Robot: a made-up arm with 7 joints. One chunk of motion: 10 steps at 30 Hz.
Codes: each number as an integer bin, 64 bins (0 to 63) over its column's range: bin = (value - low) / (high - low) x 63, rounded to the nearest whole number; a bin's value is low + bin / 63 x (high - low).
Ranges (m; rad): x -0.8..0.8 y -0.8..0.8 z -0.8..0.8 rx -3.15..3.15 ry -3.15..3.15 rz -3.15..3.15
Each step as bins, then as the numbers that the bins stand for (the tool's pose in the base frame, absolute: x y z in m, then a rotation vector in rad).
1 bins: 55 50 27 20 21 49
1 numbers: 0.5968 0.4698 -0.1143 -1.1500 -1.0500 1.7500
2 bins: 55 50 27 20 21 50
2 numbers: 0.5968 0.4698 -0.1143 -1.1500 -1.0500 1.8500
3 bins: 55 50 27 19 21 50
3 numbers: 0.5968 0.4698 -0.1143 -1.2500 -1.0500 1.8500
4 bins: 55 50 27 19 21 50
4 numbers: 0.5968 0.4698 -0.1143 -1.2500 -1.0500 1.8500
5 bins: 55 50 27 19 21 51
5 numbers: 0.5968 0.4698 -0.1143 -1.2500 -1.0500 1.9500
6 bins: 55 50 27 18 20 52
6 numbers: 0.5968 0.4698 -0.1143 -1.3500 -1.1500 2.0500
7 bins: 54 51 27 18 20 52
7 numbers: 0.5714 0.4952 -0.1143 -1.3500 -1.1500 2.0500
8 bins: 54 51 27 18 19 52
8 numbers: 0.5714 0.4952 -0.1143 -1.3500 -1.2500 2.0500
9 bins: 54 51 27 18 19 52
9 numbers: 0.5714 0.4952 -0.1143 -1.3500 -1.2500 2.0500
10 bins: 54 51 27 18 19 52
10 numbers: 0.5714 0.4952 -0.1143 -1.3500 -1.2500 2.0500
